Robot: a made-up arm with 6 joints.
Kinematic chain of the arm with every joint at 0, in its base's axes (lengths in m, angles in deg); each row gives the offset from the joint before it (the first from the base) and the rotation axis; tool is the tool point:
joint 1: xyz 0 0 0.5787 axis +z
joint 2: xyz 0 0 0 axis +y
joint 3: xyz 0 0 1.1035 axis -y
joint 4: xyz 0 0 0 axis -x
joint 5: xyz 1.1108 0 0 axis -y
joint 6: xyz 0 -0.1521 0 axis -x
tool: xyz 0 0 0
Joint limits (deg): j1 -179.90..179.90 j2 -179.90..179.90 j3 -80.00..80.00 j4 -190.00..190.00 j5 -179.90..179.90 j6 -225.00..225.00
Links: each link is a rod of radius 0.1 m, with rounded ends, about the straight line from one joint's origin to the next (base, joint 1, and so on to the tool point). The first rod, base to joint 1, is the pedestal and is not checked.
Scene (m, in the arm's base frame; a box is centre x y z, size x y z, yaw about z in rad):
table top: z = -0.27
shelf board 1: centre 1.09 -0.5 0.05 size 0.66 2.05 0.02 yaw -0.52
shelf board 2: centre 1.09 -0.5 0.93 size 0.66 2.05 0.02 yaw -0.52
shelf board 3: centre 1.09 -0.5 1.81 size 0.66 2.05 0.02 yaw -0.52
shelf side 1: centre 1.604 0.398 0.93 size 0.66 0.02 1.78 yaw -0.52
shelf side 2: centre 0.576 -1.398 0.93 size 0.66 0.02 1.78 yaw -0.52
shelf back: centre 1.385 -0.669 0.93 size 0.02 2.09 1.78 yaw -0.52
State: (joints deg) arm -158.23 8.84 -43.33 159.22 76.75 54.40
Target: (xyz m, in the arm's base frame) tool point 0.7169 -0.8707 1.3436
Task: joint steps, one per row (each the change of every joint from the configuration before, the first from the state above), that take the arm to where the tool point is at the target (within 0.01 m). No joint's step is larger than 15 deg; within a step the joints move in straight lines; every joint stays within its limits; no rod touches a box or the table.
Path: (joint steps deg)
1: 14.34 -0.82 3.73 0.18 0.00 0.00
2: 14.34 -0.83 3.74 0.17 0.00 0.00
3: 14.35 -0.82 3.73 0.18 0.00 0.00
4: 14.34 -0.83 3.73 0.18 0.00 0.00
5: 14.34 -0.82 3.74 0.18 0.00 0.00
6: 14.34 -0.83 3.73 0.17 0.00 0.00
7: 14.35 -0.82 3.73 0.18 0.00 0.00

